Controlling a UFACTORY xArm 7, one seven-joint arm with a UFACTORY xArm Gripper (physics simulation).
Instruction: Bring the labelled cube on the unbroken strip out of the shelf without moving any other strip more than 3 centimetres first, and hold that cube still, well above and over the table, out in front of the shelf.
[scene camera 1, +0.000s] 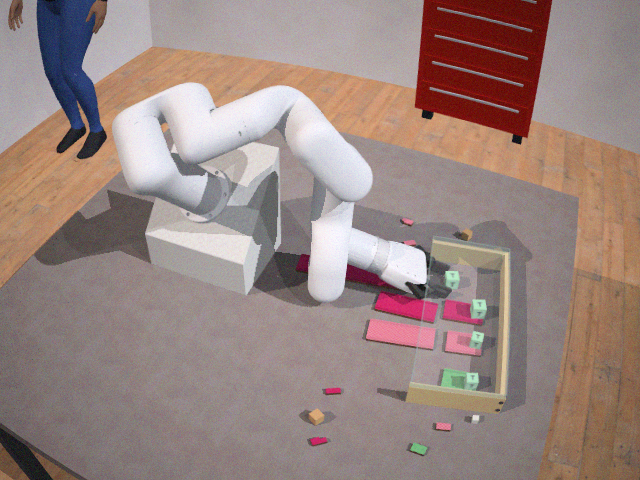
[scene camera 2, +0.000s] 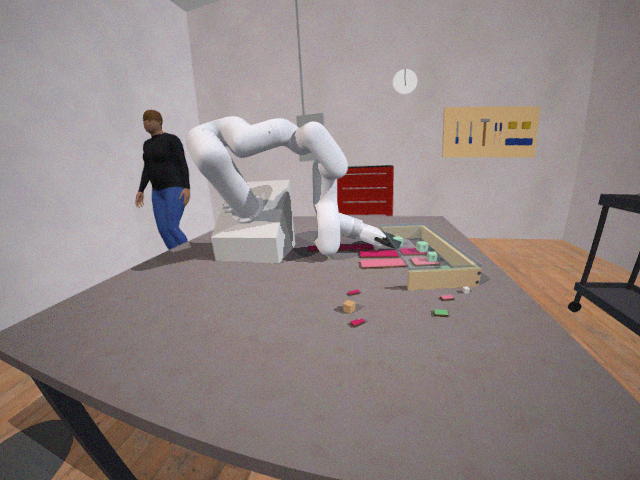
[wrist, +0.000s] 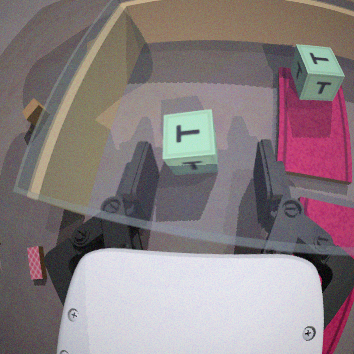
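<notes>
A mint cube lettered T stands on the bare floor of the shelf. My gripper is open. Its fingertips are inside the shelf, one on each side of this cube, with gaps on both sides. A long crimson strip lies outside the shelf, partly under the arm. A crimson strip in two pieces and a pink one in two pieces each bear a T cube inside. The green strip's front part is not visible.
The other T cubes stand inside the shelf. A clear top covers the shelf, between wooden side walls. Small scraps, tan blocks and a white block lie outside it.
</notes>
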